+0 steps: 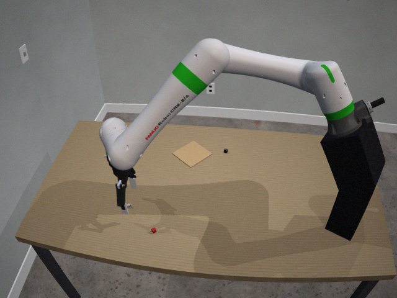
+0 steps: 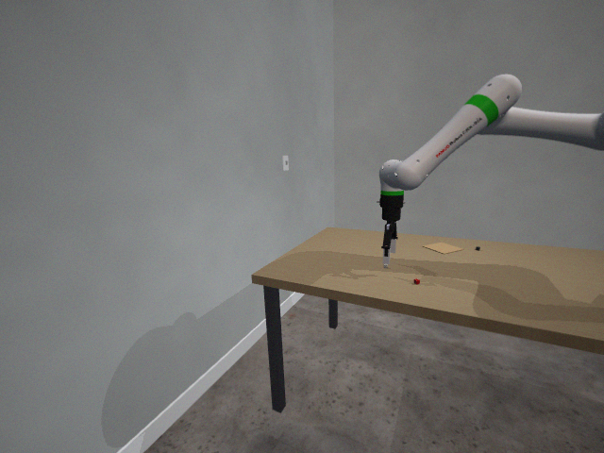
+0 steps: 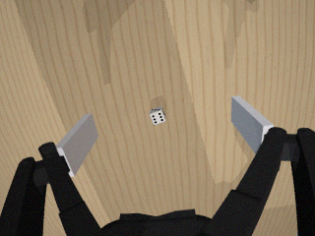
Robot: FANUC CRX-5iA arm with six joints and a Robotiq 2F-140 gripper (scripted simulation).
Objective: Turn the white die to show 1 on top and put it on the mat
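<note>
Right now the white die is 50 mm below my hand, 10 mm to the right of it and 10 mm ahead of it. From my hand the other things lie so: tan mat 360 mm to the right, 240 mm behind, 60 mm below; black die 410 mm behind, 380 mm to the right, 50 mm below; red die 120 mm to the left, 120 mm behind, 50 mm below.
</note>
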